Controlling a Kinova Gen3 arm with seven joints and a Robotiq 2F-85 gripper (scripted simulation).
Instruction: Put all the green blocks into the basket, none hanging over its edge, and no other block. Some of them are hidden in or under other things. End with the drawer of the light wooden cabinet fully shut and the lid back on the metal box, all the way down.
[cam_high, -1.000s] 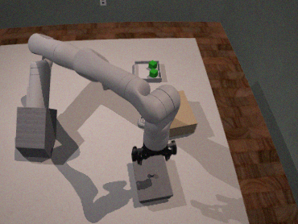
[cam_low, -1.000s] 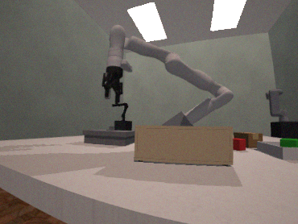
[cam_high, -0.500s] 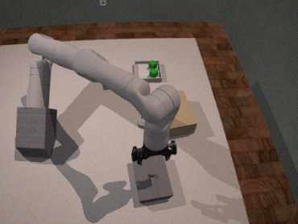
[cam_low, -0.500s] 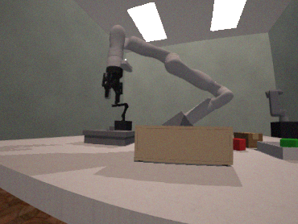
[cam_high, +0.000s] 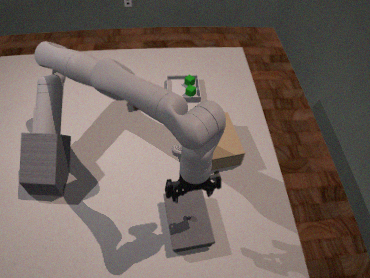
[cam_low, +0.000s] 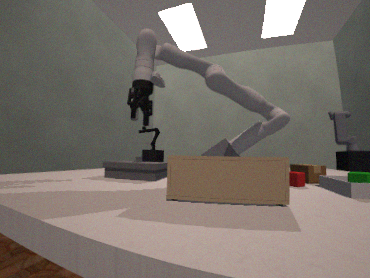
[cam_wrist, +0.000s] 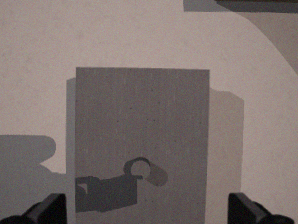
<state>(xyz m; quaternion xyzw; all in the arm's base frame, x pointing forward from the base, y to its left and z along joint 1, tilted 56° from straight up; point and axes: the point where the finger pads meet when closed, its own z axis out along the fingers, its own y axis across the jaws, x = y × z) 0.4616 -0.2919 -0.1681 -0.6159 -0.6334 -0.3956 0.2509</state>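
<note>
The cardboard box is 140 mm behind my hand, 550 mm to the left of it and 160 mm below it. From my hand the other things lie so: metal box 10 mm behind, 170 mm below; then light wooden cabinet 120 mm ahead, 290 mm to the left, 160 mm below; then red block 30 mm behind, 480 mm to the left, 170 mm below.
</note>
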